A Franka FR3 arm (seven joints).
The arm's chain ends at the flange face. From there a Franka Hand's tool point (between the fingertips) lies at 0.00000 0.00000 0.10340 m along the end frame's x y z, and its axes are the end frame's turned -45 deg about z.
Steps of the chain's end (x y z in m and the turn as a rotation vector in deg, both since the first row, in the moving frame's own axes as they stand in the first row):
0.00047, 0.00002, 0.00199, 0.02, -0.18, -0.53
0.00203, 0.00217, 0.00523, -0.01, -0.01, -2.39
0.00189, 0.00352, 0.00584, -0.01, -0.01, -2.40
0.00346, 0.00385, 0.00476, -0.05, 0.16, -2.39
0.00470, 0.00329, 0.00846, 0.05, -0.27, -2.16
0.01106, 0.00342, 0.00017, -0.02, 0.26, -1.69
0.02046, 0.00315, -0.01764, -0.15, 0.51, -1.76
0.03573, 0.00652, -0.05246, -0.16, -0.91, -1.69
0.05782, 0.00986, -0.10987, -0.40, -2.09, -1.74
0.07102, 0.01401, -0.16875, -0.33, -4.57, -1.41
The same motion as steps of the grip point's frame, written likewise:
0.00011, 0.00009, 0.00199, 0.14, -0.11, -0.53
-0.00012, 0.00297, 0.00523, 0.00, -0.01, -2.39
-0.00118, 0.00383, 0.00584, 0.00, -0.01, -2.40
-0.00013, 0.00543, 0.00476, -0.15, 0.08, -2.39
0.00071, 0.00525, 0.00846, 0.23, -0.16, -2.16
0.00571, 0.01059, 0.00017, -0.20, 0.17, -1.69
0.01271, 0.01753, -0.01764, -0.47, 0.25, -1.76
0.01928, 0.02894, -0.05247, 0.53, -0.76, -1.69
0.03070, 0.04575, -0.10994, 1.20, -1.76, -1.74
0.03400, 0.05480, -0.16908, 3.00, -3.46, -1.41

